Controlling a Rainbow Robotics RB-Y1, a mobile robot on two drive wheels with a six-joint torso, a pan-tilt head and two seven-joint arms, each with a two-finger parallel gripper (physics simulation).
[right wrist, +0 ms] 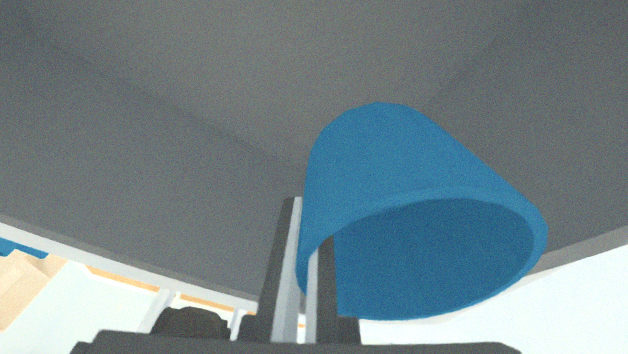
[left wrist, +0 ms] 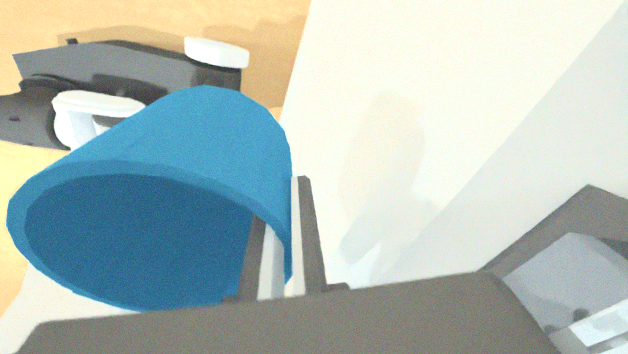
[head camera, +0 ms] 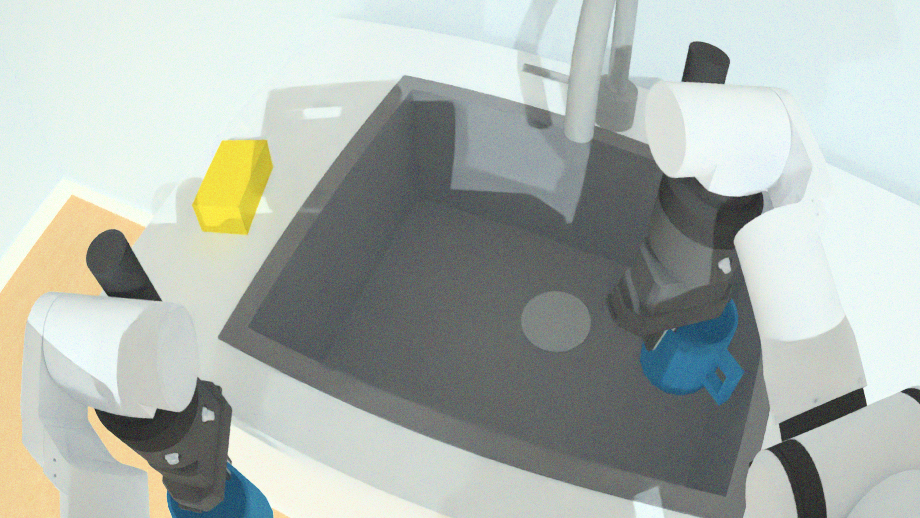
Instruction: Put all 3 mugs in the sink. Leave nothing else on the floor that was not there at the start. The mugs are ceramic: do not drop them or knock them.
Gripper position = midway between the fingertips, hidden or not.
Labels:
left gripper: left wrist 287,191; head camera 222,468; not seen in the right wrist view (out of frame)
right gripper: right wrist 308,208; head camera 653,341; not seen in the left wrist view (out of frame)
yellow sponge: head camera 227,200; not seen in the right wrist view (out of frame); not seen in the left wrist view (out of frame)

